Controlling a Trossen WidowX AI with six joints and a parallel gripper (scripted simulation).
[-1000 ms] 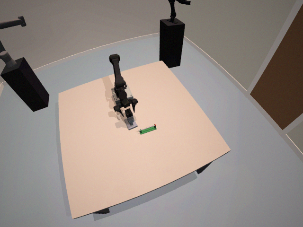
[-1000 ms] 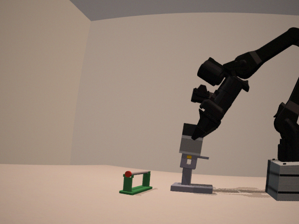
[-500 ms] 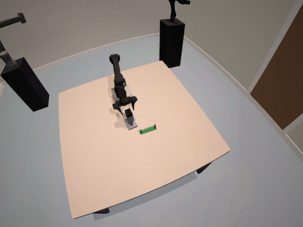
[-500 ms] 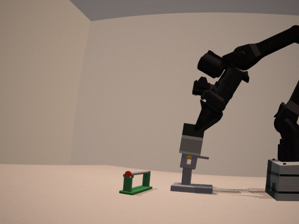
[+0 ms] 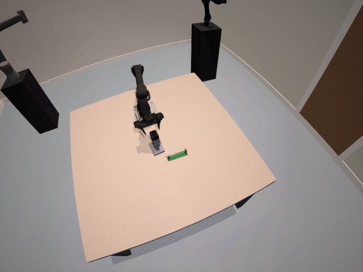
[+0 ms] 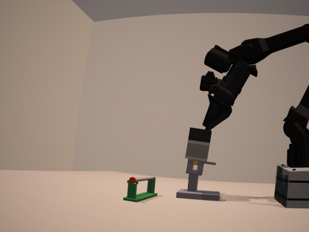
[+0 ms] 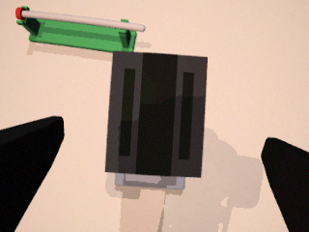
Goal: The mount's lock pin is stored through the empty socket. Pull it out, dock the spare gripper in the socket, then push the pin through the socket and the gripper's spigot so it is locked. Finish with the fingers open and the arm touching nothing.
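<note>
Now: gripper tip 16 cm above the cradle, 12 cm to the right of it and 12 cm short of it. The rest, counted from my gripper tip: spare gripper: 6 cm below, 1 cm to the left, 1 cm ahead; then socket: 13 cm below, 1 cm to the left, 1 cm ahead.
</note>
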